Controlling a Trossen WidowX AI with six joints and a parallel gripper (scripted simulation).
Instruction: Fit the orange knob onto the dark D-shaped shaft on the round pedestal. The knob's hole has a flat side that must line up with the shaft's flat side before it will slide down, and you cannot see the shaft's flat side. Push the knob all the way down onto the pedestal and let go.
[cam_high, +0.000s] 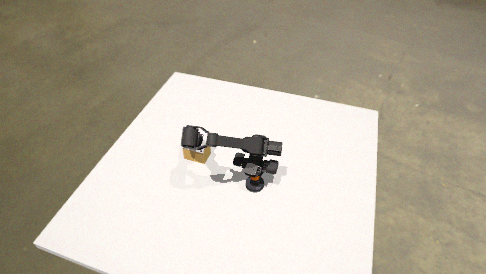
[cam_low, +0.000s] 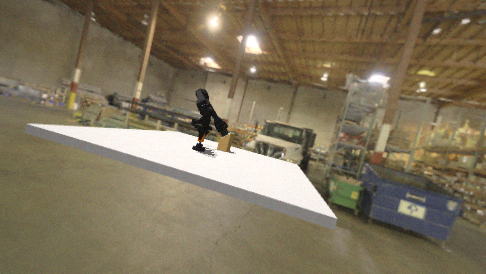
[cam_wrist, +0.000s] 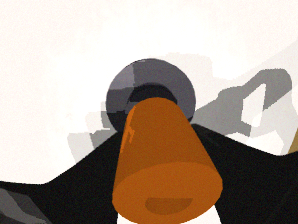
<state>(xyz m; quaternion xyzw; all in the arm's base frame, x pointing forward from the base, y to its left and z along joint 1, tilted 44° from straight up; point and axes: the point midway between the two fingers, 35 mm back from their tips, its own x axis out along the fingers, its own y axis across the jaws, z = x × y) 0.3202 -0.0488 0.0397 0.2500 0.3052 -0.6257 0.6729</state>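
The orange knob lies 2 cm above my gripper tip. The rest, counted from my gripper tip: round pedestal (4 cm below).
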